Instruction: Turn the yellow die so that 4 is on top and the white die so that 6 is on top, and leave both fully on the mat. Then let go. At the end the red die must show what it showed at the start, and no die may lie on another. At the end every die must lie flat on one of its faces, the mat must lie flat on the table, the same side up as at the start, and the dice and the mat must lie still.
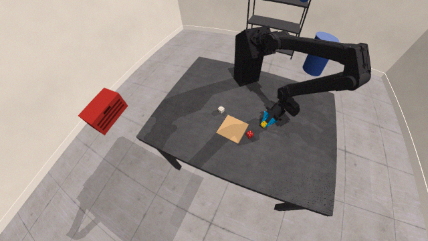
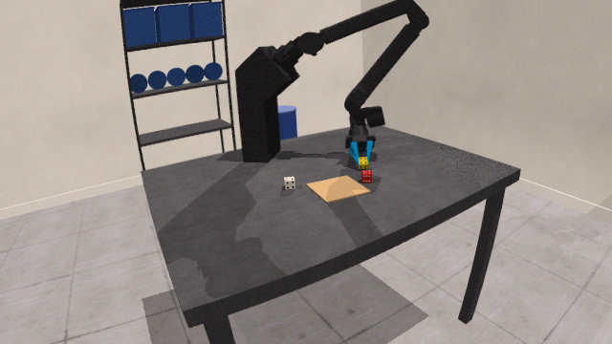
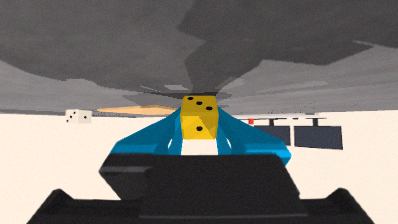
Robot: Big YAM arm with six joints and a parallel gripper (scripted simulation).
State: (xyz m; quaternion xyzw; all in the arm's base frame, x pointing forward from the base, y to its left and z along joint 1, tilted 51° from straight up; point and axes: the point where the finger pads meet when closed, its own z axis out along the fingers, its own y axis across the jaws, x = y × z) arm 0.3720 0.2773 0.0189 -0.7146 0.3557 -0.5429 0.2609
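My hand is right at the yellow die. Also, from my hand: tan mat (120 mm ahead, 130 mm to the right, 20 mm below); red die (100 mm ahead, 30 mm to the right); white die (70 mm ahead, 260 mm to the right).
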